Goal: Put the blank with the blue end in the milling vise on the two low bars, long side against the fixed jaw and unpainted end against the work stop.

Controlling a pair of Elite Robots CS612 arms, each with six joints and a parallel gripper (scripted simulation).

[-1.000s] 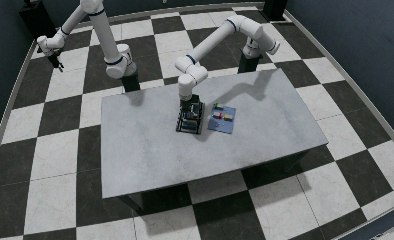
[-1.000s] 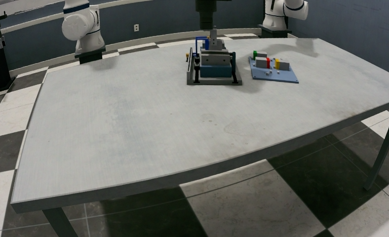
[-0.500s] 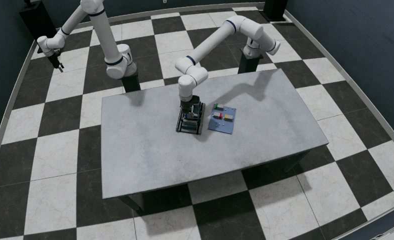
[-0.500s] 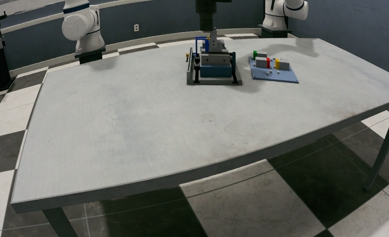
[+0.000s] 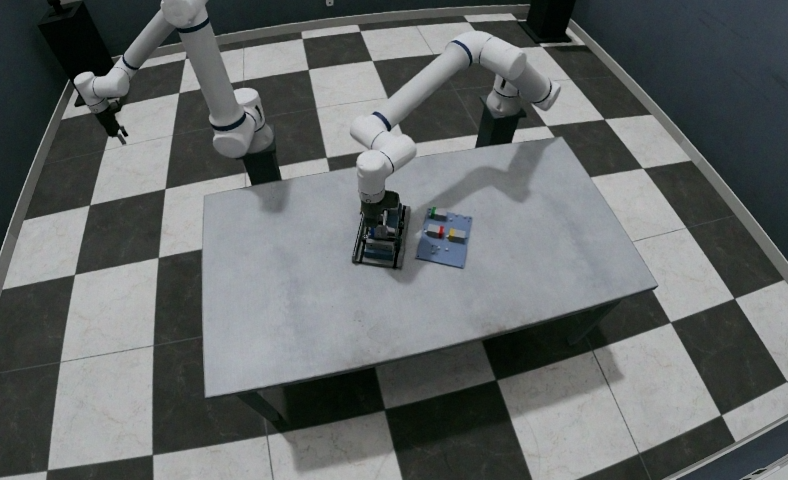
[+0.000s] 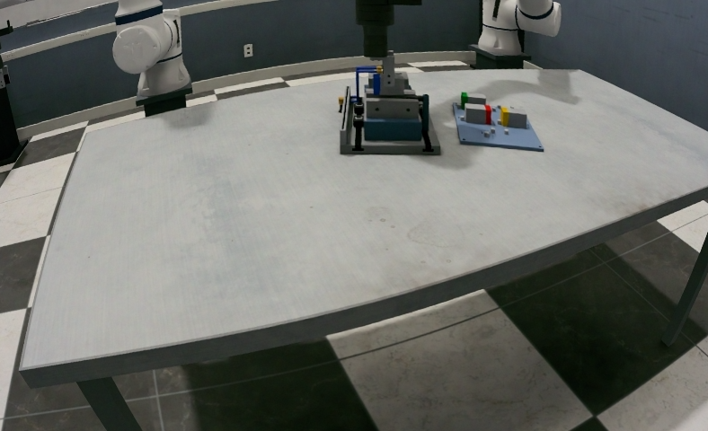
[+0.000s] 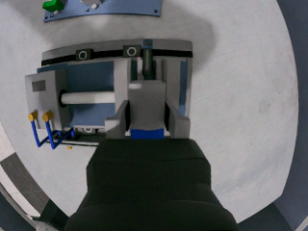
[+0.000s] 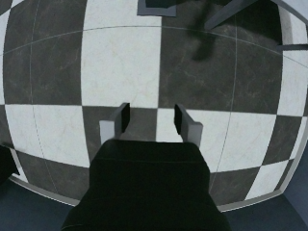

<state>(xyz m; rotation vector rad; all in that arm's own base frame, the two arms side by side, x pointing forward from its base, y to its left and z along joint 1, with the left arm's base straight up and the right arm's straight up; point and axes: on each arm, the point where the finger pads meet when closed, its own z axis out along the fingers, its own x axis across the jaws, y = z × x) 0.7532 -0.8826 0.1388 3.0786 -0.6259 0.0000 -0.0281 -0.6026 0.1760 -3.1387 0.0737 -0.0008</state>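
Note:
My left gripper is now 2 cm above the blue-ended blank. Round my left hand: fixed jaw (6 cm below, 3 cm ahead, 1 cm to the right); moving jaw (6 cm below, 3 cm behind, 2 cm to the left); work stop (5 cm to the left, 5 cm below, 2 cm ahead).

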